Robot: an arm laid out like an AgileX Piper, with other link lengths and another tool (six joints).
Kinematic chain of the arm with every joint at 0, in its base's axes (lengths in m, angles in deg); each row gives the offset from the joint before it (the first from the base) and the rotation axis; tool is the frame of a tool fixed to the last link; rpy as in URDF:
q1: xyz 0 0 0.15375 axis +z
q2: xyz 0 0 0 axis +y
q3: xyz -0.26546 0 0.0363 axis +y
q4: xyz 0.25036 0 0.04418 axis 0.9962 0 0.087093
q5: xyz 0 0 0 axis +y
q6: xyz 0.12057 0 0.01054 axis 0.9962 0 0.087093
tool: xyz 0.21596 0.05 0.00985 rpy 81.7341 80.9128 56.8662
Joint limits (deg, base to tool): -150..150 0..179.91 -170..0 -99.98..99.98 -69.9..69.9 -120..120
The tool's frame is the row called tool.
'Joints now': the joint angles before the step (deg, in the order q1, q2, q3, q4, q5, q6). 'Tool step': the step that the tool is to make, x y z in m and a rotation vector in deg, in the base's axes. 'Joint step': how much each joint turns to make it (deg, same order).
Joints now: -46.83 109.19 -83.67 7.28 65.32 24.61
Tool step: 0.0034 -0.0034 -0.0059 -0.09 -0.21 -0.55
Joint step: 0.00 0.95 0.01 0.13 -1.23 0.36
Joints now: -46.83 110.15 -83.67 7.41 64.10 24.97
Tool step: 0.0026 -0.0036 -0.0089 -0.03 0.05 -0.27
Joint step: -0.01 1.41 -0.09 0.00 -1.34 0.10
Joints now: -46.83 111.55 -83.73 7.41 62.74 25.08
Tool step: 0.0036 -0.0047 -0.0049 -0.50 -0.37 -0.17
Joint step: -0.01 0.80 0.01 0.00 -1.44 -0.01
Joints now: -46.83 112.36 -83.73 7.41 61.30 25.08
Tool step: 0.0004 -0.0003 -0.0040 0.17 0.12 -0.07
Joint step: 0.00 0.60 -0.01 0.05 -0.38 0.00
